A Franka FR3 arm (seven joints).
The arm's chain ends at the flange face. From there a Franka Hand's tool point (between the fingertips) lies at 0.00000 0.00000 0.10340 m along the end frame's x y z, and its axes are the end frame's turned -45 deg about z.
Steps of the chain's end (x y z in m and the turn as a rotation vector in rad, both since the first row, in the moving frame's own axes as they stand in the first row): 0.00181 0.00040 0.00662 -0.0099 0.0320 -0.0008; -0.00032 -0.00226 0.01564 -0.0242 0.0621 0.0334; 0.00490 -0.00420 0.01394 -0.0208 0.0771 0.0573; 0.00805 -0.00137 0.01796 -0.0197 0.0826 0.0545
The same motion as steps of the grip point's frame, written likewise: 0.00261 0.00462 0.00656 -0.0296 0.0156 -0.0008; 0.00403 0.00453 0.01541 -0.0610 0.0268 0.0334; 0.01034 0.00776 0.01361 -0.0692 0.0398 0.0573; 0.01105 0.01232 0.01759 -0.0723 0.0445 0.0545
